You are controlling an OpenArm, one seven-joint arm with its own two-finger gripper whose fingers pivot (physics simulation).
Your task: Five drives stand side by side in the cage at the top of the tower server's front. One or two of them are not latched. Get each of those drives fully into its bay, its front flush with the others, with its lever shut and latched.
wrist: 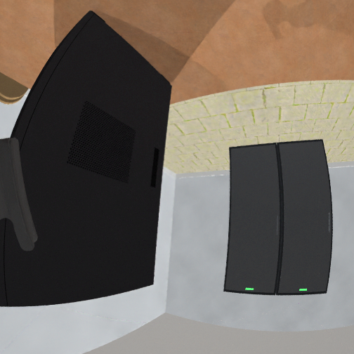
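The tower server [110, 225] is the large black box that fills the left half of the wrist view, seen tilted. A broad dark face with a square mesh vent and a narrow slot shows. The drive cage, the five drives and their levers do not show, so their state cannot be told. One dark grey finger [19, 200] of my gripper shows at the left edge, in front of the server's left part. The gripper is open, with nothing seen at this finger; its other finger is out of view.
Two tall dark cabinets [253, 215] [304, 215] with green lights stand side by side at the right, against a grey surface. A pale yellow-green brick-patterned surface [215, 125] and an orange-brown surface [260, 45] lie above them. Part of a tan rounded object [11, 91] shows at the upper left edge.
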